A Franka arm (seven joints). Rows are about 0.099 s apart.
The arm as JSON. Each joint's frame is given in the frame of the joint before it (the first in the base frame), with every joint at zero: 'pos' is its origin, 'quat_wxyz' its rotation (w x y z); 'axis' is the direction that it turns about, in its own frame. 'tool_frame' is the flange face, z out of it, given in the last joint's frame.
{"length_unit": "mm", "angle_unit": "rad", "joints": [
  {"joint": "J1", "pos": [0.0, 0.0, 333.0], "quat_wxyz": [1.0, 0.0, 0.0, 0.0], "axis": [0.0, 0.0, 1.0]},
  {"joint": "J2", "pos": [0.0, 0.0, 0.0], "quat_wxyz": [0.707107, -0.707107, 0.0, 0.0], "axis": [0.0, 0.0, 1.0]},
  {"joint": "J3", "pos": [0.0, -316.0, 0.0], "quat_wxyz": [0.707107, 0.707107, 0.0, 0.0], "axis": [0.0, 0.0, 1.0]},
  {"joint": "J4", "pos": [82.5, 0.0, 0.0], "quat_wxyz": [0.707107, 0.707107, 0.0, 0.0], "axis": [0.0, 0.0, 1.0]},
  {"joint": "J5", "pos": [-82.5, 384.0, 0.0], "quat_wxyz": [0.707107, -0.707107, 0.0, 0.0], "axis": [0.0, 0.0, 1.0]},
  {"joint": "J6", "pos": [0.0, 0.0, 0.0], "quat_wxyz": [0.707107, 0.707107, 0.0, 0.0], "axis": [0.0, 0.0, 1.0]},
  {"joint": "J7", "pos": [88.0, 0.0, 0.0], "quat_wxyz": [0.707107, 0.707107, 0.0, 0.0], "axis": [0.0, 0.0, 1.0]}
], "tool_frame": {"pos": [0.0, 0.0, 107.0], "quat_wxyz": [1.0, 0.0, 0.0, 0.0]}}
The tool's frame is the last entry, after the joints.
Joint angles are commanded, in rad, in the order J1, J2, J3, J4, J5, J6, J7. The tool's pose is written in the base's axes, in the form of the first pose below.
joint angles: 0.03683, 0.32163, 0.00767, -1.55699, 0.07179, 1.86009, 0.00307
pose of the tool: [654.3, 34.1, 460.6, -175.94, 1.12, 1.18]
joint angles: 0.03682, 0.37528, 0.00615, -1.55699, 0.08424, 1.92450, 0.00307
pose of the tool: [667.4, 34.1, 430.7, -175.36, 0.53, 0.59]
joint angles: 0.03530, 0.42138, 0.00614, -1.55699, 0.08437, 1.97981, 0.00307
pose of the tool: [677.2, 32.9, 404.5, -175.42, 0.01, 0.25]
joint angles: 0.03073, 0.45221, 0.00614, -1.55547, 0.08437, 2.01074, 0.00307
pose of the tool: [682.9, 29.6, 386.9, -175.47, -0.08, -0.16]
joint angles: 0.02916, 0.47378, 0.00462, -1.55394, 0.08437, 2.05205, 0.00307
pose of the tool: [688.7, 27.4, 376.5, -175.54, -1.29, -0.51]
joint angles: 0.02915, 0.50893, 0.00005, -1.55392, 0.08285, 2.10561, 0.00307
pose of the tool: [695.6, 24.2, 357.1, -175.81, -2.35, -0.92]
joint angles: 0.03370, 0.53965, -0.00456, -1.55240, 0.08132, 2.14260, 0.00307
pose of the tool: [700.2, 24.3, 339.7, -176.08, -2.80, -0.98]
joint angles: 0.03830, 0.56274, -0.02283, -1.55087, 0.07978, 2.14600, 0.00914
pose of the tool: [701.1, 16.6, 324.6, -176.77, -1.78, -1.90]
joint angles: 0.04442, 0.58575, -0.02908, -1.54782, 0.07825, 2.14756, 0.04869
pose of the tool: [701.6, 17.1, 310.1, -177.09, -0.63, -4.06]
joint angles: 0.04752, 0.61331, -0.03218, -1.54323, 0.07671, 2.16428, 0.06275
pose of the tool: [703.6, 17.2, 294.3, -177.38, -0.26, -4.83]
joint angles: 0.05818, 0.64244, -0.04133, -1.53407, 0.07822, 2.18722, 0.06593
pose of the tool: [707.0, 19.3, 280.0, -177.70, -0.47, -4.91]
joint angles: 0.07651, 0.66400, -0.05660, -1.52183, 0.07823, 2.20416, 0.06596
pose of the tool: [710.6, 23.2, 272.1, -178.26, -0.99, -4.56]
